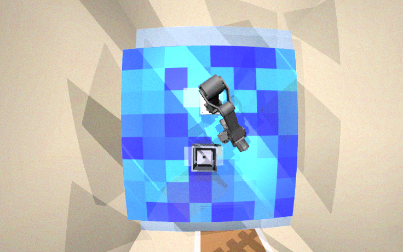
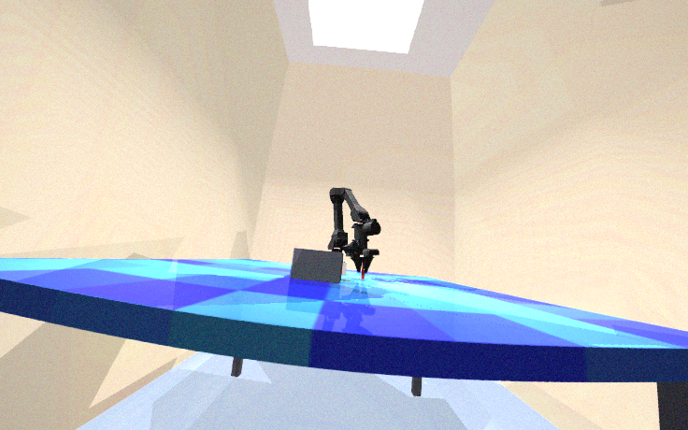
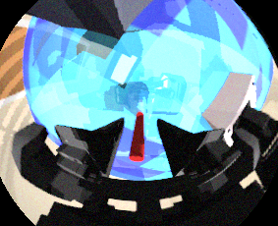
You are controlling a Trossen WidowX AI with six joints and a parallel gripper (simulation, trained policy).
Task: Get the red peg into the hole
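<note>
Now: gripper tip 19 cm short of the light plate, 14 cm to the left of it and 2 cm below it. From my gripper tip the other things lie so: dark grey box: 19 cm ahead, 14 cm to the right; then red peg: 2 cm above.
</note>
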